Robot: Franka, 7 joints.
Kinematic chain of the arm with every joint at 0, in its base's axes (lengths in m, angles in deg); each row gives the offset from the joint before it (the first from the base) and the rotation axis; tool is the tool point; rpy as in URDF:
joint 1: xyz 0 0 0.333 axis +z
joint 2: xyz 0 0 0 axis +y
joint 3: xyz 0 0 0.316 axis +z
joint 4: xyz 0.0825 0 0 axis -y
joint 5: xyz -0.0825 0 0.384 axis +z
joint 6: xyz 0 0 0 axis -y
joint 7: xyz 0.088 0 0 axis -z
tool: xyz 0 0 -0.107 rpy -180 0 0
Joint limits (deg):
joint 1: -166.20..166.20
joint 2: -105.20..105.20
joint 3: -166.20..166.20
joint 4: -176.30..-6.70
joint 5: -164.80..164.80
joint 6: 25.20..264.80
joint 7: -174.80..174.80
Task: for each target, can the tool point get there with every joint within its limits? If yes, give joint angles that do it. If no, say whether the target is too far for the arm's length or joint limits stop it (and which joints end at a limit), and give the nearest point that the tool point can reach.
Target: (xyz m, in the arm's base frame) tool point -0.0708 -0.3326 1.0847
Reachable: yes | joints 101.97 -28.90 66.24 -32.43 13.81 197.89 78.14
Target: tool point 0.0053 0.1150 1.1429
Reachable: yes | joints -94.20 -38.22 9.76 -55.43 51.74 182.50 19.51
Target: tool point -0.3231 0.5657 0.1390
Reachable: yes | joints 122.45 50.03 2.02 -83.62 -32.95 98.11 -77.29
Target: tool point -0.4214 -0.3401 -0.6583
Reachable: no: too far | nearest point -0.3434 -0.2772 -0.3367 | short by 0.337 m
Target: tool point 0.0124 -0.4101 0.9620
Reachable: yes | joints 34.60 -29.24 -93.43 -51.22 -79.71 218.69 58.90
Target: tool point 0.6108 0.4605 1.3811
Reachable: no: too far | nearest point 0.4038 0.3045 1.0260 | short by 0.440 m
